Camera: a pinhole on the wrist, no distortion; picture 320 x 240 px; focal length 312.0 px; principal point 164.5 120.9 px. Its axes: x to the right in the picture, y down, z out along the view. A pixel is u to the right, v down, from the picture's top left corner.
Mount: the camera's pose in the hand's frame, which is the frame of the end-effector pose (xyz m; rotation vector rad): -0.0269 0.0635 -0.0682 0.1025 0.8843 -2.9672
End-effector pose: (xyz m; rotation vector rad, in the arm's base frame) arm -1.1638 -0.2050 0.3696 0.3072 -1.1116 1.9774
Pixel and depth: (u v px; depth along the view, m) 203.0 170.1 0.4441
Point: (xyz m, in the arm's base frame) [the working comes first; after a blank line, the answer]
In the camera's frame: 0.0548 0.0700 0.4441

-0.9644 -0.4024 0.6071
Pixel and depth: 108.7 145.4 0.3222
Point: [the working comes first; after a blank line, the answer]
In the camera's frame: -0.0576 0.0253 0.3222

-1.1060 -0.3134 0.5682
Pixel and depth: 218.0 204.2 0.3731
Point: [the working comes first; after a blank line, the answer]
In the camera's frame: 0.0640 0.0996 0.3731

-0.9594 -0.3476 0.5527
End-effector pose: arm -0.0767 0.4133 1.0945 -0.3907 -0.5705 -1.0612
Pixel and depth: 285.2 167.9 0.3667
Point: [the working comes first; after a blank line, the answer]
In the camera's frame: 0.1419 0.0552 0.3667

-0.3606 0.5698 1.1439
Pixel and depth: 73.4 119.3 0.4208
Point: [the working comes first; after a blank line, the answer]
In the camera's frame: -0.1229 -0.0022 0.4208

-0.2683 0.4536 1.3769
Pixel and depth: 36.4 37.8 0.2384
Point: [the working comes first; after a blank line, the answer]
In the camera's frame: -0.0979 -0.0635 0.2384

-0.1103 0.4663 1.2650
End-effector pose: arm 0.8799 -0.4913 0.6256 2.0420 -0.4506 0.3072
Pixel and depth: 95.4 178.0 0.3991
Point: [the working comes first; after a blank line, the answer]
In the camera's frame: -0.0884 0.0730 0.3991

1.0213 -0.6067 0.3640
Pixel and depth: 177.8 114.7 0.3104
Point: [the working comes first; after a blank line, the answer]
In the camera's frame: 0.0132 -0.0062 0.3104

0.8796 -0.6042 0.4303
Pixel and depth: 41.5 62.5 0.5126
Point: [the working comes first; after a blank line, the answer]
In the camera's frame: -0.2021 -0.0959 0.5126

1.0790 -0.8325 0.3715
